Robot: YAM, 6 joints.
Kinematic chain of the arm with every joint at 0, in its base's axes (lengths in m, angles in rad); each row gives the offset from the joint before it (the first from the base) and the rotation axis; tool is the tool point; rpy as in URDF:
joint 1: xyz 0 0 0.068 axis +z
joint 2: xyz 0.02 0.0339 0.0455 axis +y
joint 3: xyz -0.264 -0.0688 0 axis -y
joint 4: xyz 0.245 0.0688 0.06 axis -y
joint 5: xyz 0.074 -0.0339 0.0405 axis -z
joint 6: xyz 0.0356 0 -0.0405 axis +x
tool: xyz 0 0 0 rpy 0 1.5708 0
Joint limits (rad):
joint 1: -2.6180..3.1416
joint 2: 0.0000..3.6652
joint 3: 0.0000..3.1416
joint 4: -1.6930..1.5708
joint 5: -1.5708..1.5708
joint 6: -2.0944..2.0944
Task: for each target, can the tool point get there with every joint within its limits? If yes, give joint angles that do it. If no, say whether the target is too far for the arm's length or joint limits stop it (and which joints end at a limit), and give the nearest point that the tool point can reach.
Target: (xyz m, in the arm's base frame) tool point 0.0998 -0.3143 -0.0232
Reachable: yes | joints -1.1624 2.4809 0.7783 1.1170 1.2020 -0.4037
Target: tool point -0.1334 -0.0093 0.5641
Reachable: yes | joints 0.2592 0.5458 1.3969 1.1581 -0.7885 0.1499
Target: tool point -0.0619 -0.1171 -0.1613
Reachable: yes | joints -1.8576 3.1086 0.5605 1.1360 0.8314 0.8713
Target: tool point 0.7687 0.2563 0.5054
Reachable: no: too far | nearest point 0.5509 0.1837 0.3915 | short by 0.256 m
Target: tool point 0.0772 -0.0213 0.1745
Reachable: yes | joints -0.6970 0.4626 0.3070 -0.9650 -1.2037 1.0649
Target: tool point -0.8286 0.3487 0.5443
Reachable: no: too far | nearest point -0.5364 0.2257 0.3889 | short by 0.353 m
